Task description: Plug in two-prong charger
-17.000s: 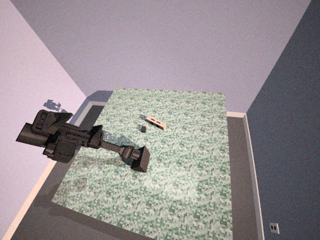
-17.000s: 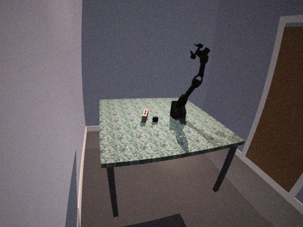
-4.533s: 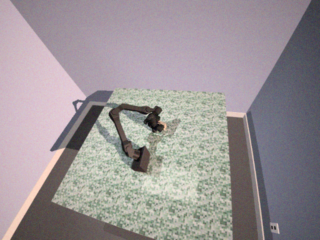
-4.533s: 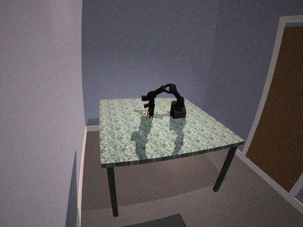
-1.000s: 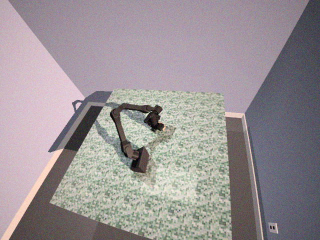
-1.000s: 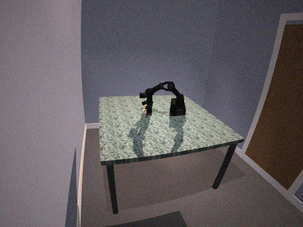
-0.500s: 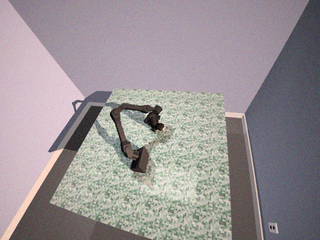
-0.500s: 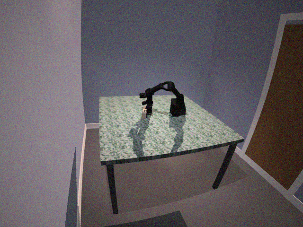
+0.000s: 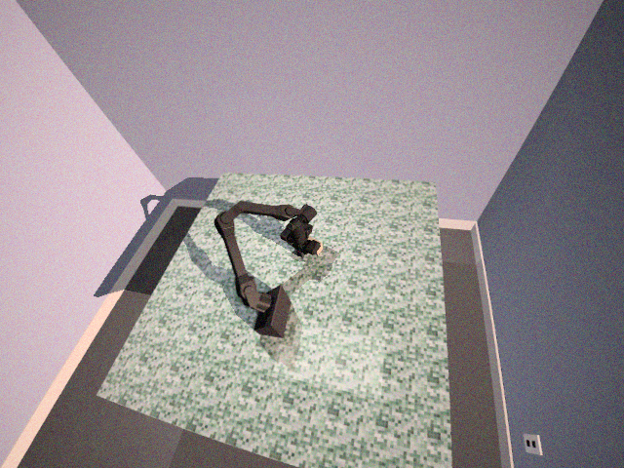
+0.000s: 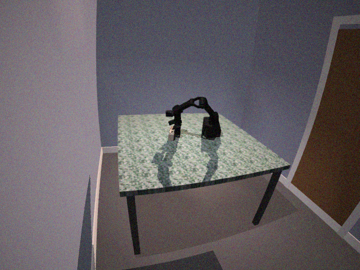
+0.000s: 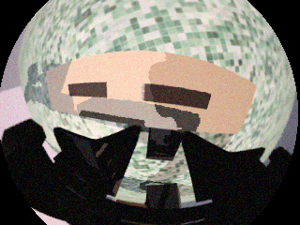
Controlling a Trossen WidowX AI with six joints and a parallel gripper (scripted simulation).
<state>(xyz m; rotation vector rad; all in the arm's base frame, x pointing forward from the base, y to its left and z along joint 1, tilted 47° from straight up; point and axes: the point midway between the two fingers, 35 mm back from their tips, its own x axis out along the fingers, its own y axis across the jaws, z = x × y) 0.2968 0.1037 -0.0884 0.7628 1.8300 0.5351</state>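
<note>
Now: gripper tip 2 cm short of the two-prong charger and 1 cm below it.
</note>
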